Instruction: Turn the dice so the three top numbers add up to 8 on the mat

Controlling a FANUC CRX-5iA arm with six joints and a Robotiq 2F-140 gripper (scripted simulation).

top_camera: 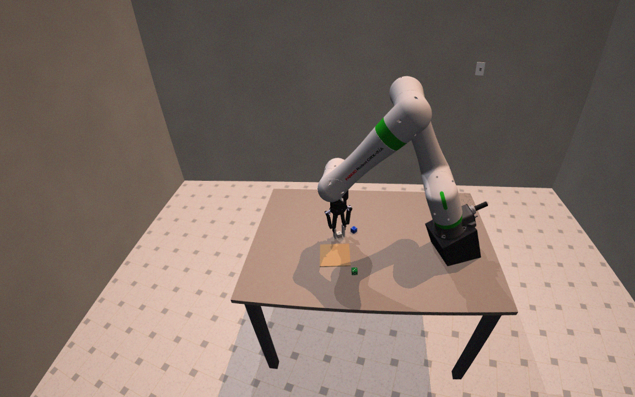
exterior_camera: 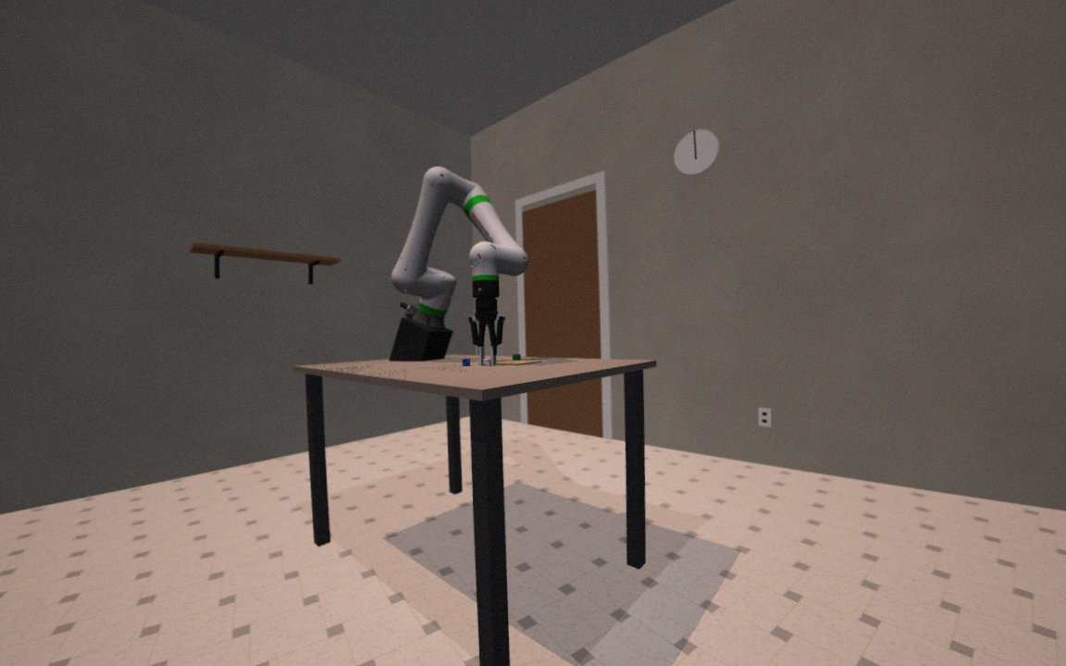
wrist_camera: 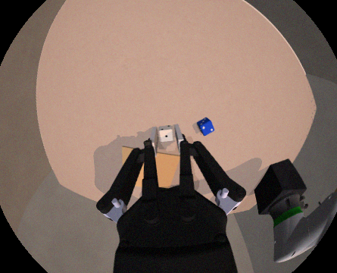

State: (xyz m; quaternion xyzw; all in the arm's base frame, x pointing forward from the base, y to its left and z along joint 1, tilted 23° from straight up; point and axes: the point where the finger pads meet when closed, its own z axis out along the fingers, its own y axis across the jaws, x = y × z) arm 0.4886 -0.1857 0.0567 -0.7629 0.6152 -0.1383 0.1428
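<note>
Now: hand 2 cm above the white die. Also, from my hand: mat (12 cm to the left, 3 cm below, 3 cm ahead); then green die (24 cm to the left, 4 cm behind, 2 cm below); then blue die (8 cm behind, 2 cm to the right, 2 cm below).
</note>
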